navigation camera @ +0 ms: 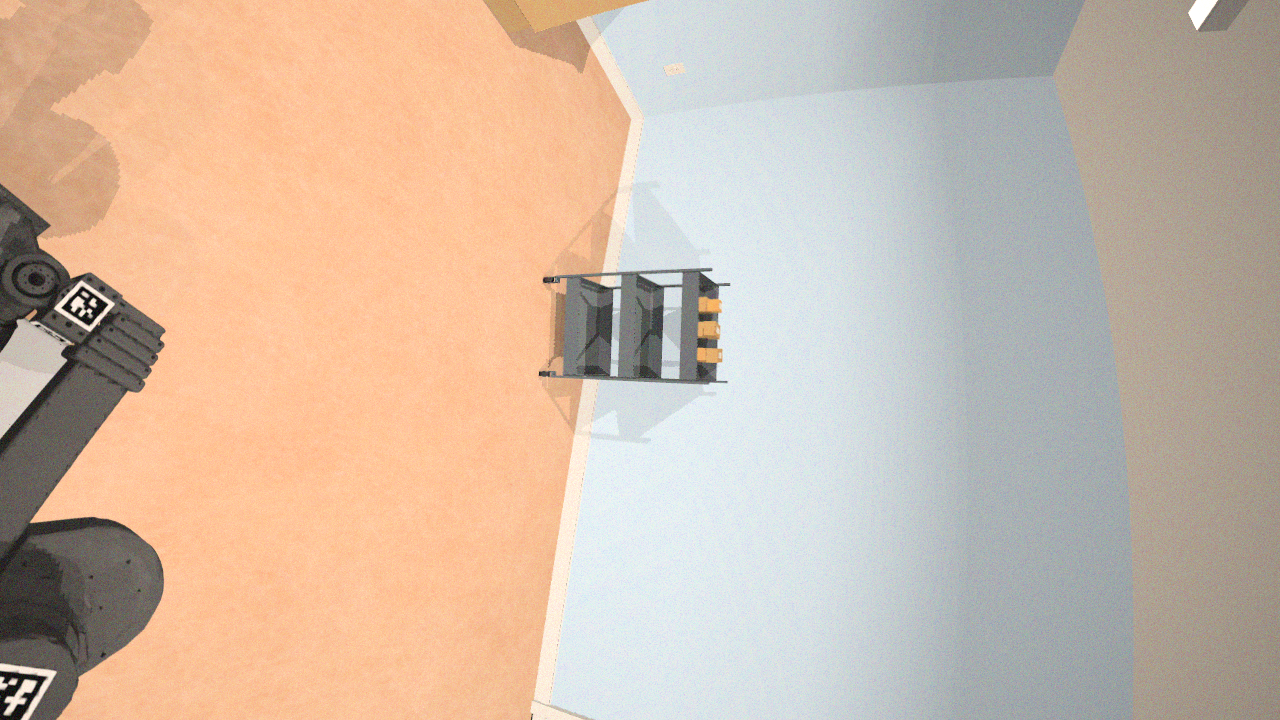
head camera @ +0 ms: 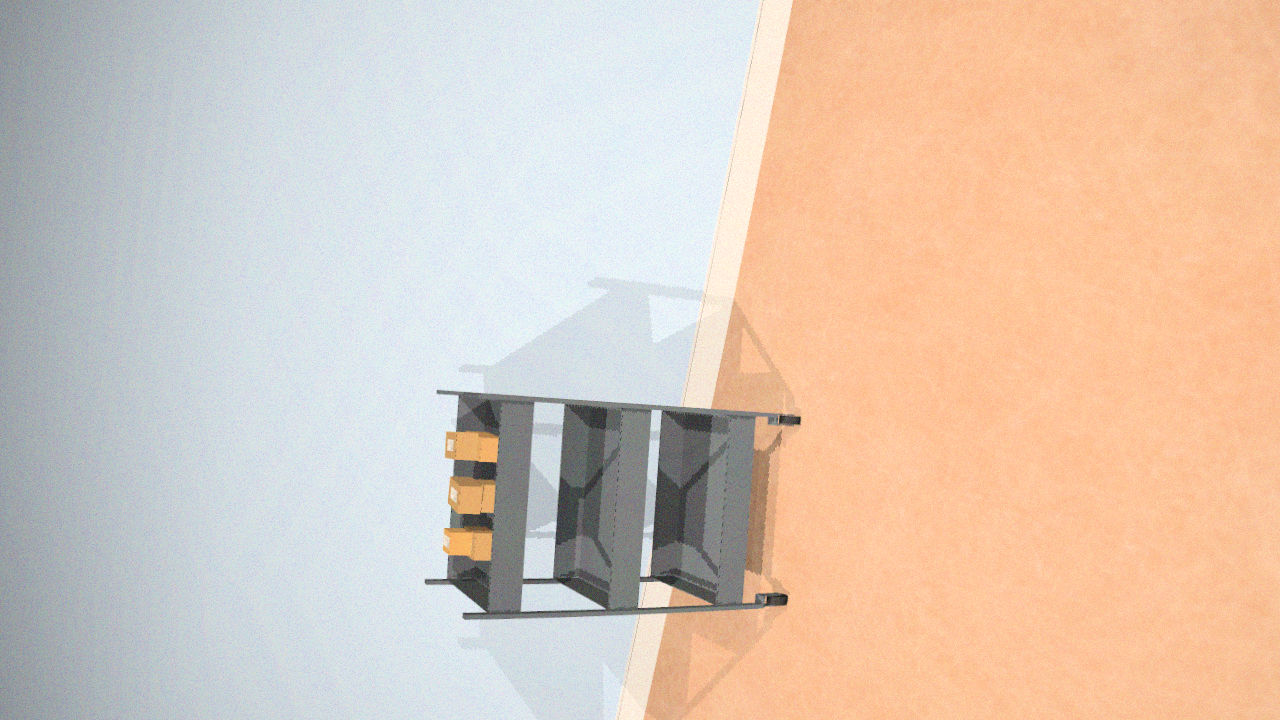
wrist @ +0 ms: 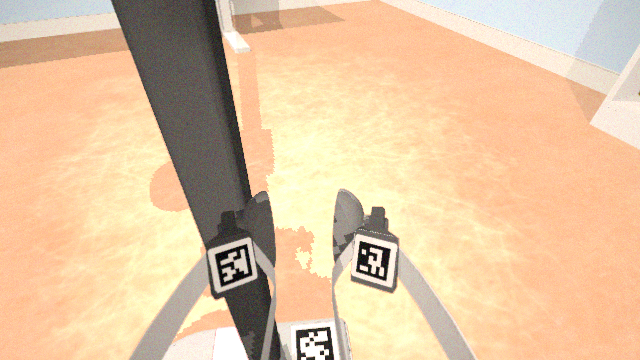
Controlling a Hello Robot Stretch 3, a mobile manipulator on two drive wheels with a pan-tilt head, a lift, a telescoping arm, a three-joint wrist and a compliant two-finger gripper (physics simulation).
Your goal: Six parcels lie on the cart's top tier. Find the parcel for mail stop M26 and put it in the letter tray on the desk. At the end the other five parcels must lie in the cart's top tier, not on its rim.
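Frame: origin at the robot's base, x back, y right, z up, level; centimetres.
Seen in the pictures: gripper, fingertip midpoint: [wrist: 304,215].
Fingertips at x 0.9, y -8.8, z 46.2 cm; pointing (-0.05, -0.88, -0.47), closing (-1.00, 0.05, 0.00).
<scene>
A point is followed by its place in that frame.
The dark grey three-tier cart [head camera: 513,510] {z 69.0, x 139.8, y 121.1 cm} [navigation camera: 690,326] {z 70.0, x 140.2, y 120.5 cm} stands by the blue wall, sideways in the turned head and navigation views. Three orange-brown parcels show on its top tier: one [head camera: 469,445] {z 73.4, x 162.4, y 122.4 cm} [navigation camera: 709,355] {z 73.0, x 162.3, y 122.5 cm}, a middle one [head camera: 471,496] {z 73.7, x 152.4, y 128.4 cm} [navigation camera: 708,330] {z 73.5, x 152.5, y 128.3 cm} and another [head camera: 468,543] {z 72.1, x 150.9, y 140.7 cm} [navigation camera: 709,305] {z 72.2, x 150.9, y 140.7 cm}. Small pale labels show on them in the head view, too small to read. The other parcels cannot be made out. The desk's letter tray does not show. My gripper [wrist: 304,215] {z 46.2, x 0.9, y -8.8 cm} is open and empty in the wrist view, over the floor and away from the cart.
A wooden cabinet [navigation camera: 572,10] {z 34.8, x 38.8, y 193.7 cm} shows at the top edge of the navigation view. My robot's own dark arm parts [navigation camera: 67,438] {z 69.7, x 11.0, y 4.9 cm} fill its left side. In the wrist view a dark beam [wrist: 185,110] runs beside the fingers; white furniture parts [wrist: 236,41] [wrist: 620,115] {z 7.2, x -107.8, y -78.2 cm} stand farther off.
</scene>
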